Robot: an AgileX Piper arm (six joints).
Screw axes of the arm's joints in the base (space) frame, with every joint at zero. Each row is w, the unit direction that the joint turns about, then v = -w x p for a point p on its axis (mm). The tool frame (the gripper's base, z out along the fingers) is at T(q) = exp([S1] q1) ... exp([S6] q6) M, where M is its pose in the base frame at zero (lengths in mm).
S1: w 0 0 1 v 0 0 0
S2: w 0 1 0 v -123 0 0
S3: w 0 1 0 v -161.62 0 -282.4
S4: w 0.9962 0 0.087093 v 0 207.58 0
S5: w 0 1 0 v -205.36 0 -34.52
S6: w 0.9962 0 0.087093 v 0 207.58 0
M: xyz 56.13 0 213.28 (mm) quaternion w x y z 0.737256 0 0.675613 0
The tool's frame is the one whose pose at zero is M.
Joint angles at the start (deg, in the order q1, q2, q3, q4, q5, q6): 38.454 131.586 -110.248 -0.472 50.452 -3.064
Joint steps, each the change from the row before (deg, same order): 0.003 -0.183 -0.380 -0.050 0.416 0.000; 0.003 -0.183 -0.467 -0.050 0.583 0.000; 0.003 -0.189 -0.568 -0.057 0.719 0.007; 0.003 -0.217 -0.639 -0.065 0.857 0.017; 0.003 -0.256 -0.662 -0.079 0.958 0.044; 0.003 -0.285 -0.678 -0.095 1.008 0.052
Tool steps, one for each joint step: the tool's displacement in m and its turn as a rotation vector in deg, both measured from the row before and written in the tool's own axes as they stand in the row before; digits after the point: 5 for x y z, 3 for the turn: -0.00135 -0.00014 -0.00291 0.048 -0.145 -0.031; -0.00141 -0.00015 -0.00324 0.045 -0.065 -0.029; -0.00159 -0.00018 -0.00368 0.050 -0.035 -0.025; -0.00167 -0.00020 -0.00420 0.056 0.004 -0.017; -0.00164 -0.00023 -0.00465 0.067 0.044 0.004; -0.00162 -0.00026 -0.00499 0.082 0.049 0.005
